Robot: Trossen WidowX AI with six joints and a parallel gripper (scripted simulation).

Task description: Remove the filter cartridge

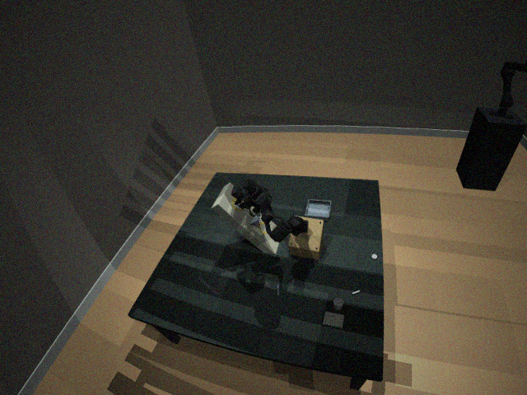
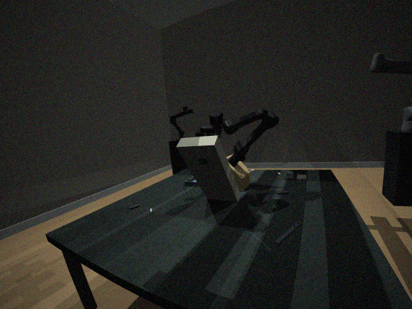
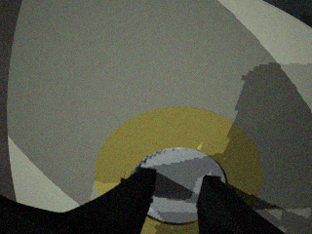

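Right now the round grey filter cartridge is 10 mm below my gripper tip and 10 mm ahead of it. From my gripper tip the other things lie so: grey tray (390 mm behind, 300 mm to the right, 270 mm below).
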